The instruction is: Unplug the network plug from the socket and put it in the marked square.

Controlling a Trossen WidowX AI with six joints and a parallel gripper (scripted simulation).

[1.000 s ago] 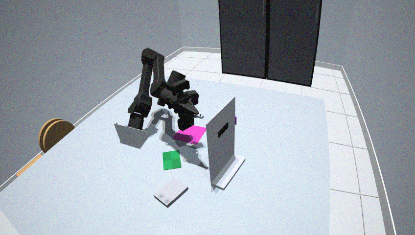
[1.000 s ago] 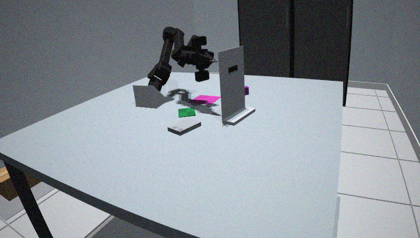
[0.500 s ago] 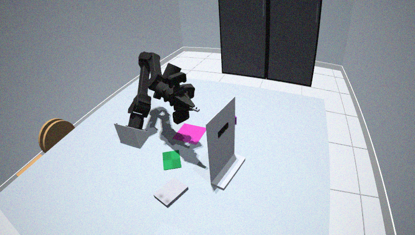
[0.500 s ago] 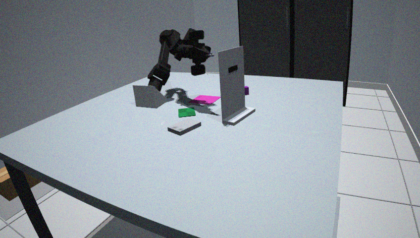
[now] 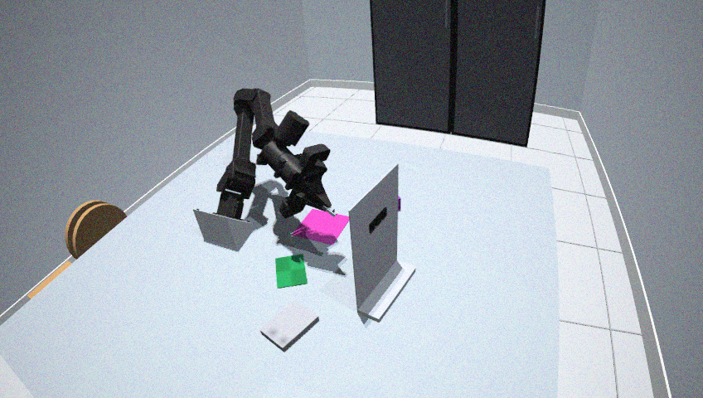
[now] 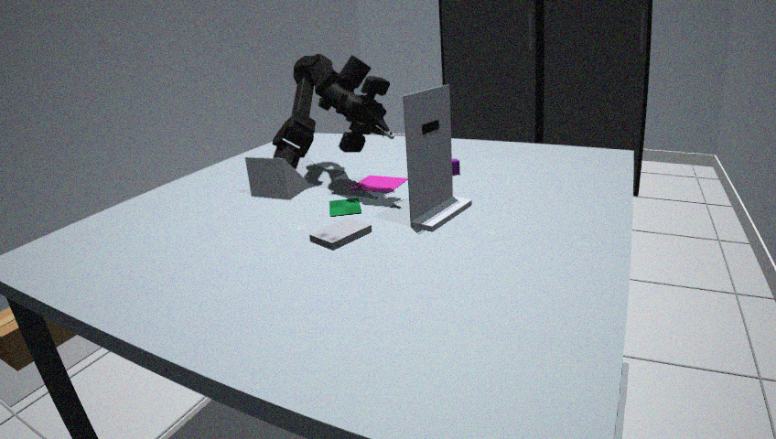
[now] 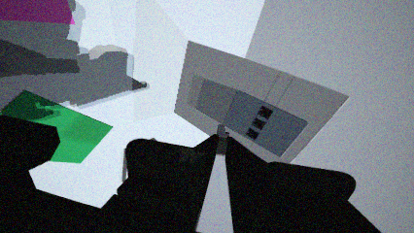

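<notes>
Right now the magenta square is 170 mm below my gripper tip, 120 mm to the left of it and 100 mm behind it. Also, from my gripper tip: grey upright panel: 120 mm ahead, 50 mm below, 30 mm to the right; then flat grey slab: 200 mm to the right, 160 mm below, 10 mm behind; then network plug: right at my gripper tip.
</notes>
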